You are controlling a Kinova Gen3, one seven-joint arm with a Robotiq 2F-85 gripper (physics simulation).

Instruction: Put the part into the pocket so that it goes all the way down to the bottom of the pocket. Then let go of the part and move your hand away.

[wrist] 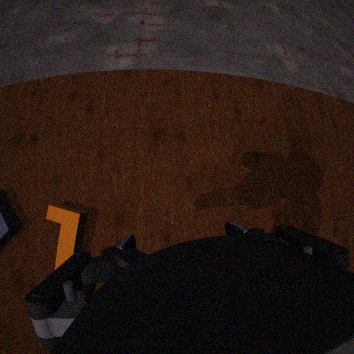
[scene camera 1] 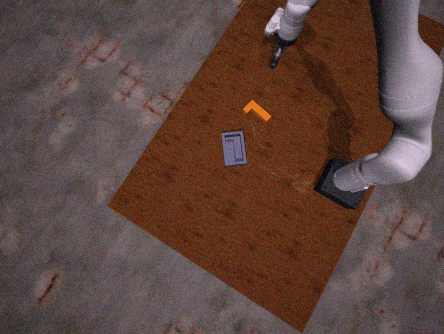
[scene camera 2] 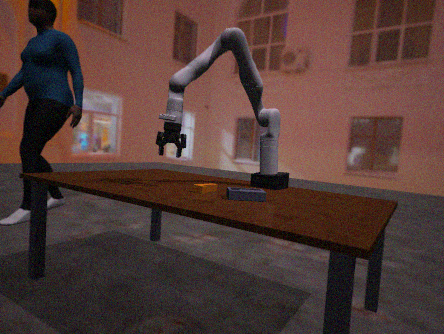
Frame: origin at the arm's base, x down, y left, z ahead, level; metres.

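Where they show: gripper, fingertip midpoint: (wrist: 181, 239) (scene camera 1: 277, 57) (scene camera 2: 169, 156); arm's base, origin of the base link: (scene camera 1: 345, 179) (scene camera 2: 268, 173).
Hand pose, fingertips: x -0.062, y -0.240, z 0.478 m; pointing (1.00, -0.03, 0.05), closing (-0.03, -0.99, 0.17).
Observation:
Things, the pixels of their centre, and the offset from my fingertips. "spot": a spot on its surface instead. Level surfaces: height alone.
- orange L-shaped piece, body centre: (wrist: 62, 239) (scene camera 2: 207, 188) (scene camera 1: 256, 114) dx +0.119, dy +0.188, dz -0.048 m
- blue-grey block, body centre: (scene camera 2: 245, 194) (scene camera 1: 233, 149) dx +0.116, dy +0.373, dz -0.055 m
- L-shaped pocket, surface spot: (scene camera 1: 237, 148) spot: dx +0.129, dy +0.359, dz -0.065 m
- brown wooden table, its level: dx +0.134 m
The part, an orange L-shaped piece (scene camera 1: 259, 111) (scene camera 2: 205, 188) (wrist: 67, 232), lies flat on the table. A blue-grey block (scene camera 1: 228, 156) (scene camera 2: 246, 195) with an L-shaped pocket (scene camera 1: 237, 148) sits near it, apart from it; the pocket holds no part. In the wrist view a corner of the block (wrist: 4, 225) shows at the left edge. My gripper (scene camera 2: 170, 153) (wrist: 181, 239) is open and empty. It hangs well above the table, off to one side of the part. In the wrist view the left finger hides the lower end of the part.
The brown wooden table (scene camera 1: 200, 215) (scene camera 2: 320, 215) carries the arm's black base (scene camera 1: 340, 184) (scene camera 2: 270, 180), on the other side of the block from the table's near left edge in the first scene view. A person (scene camera 2: 50, 65) in a blue top stands beyond the table. The arm's shadow falls on the table.

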